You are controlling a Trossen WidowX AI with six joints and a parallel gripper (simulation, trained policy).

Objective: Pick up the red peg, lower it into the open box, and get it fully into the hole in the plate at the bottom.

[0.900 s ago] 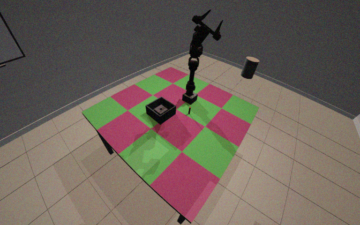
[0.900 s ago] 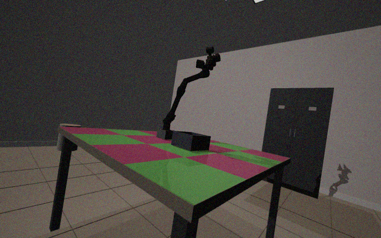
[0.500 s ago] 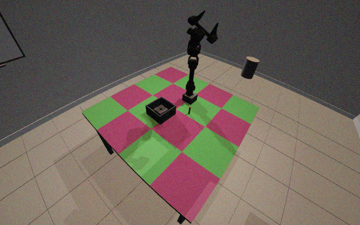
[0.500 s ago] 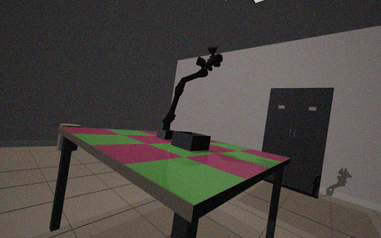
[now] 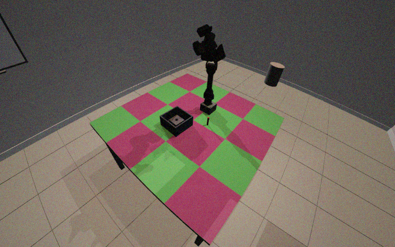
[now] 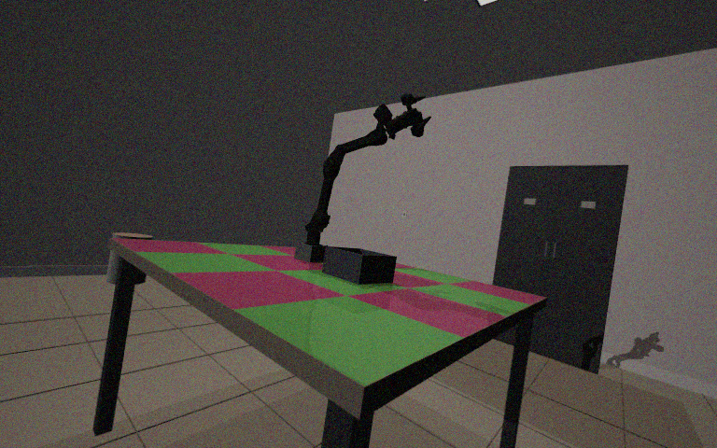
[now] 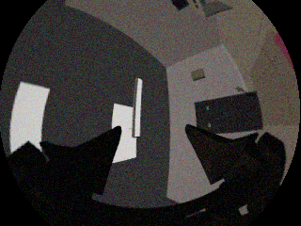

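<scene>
The red peg is 180 mm behind my gripper tip, 130 mm to the right of it and 710 mm below it. Round my gripper tip: grey plate (30 mm ahead, 280 mm to the right, 710 mm below); then dark box (30 mm ahead, 280 mm to the right, 720 mm below).
</scene>
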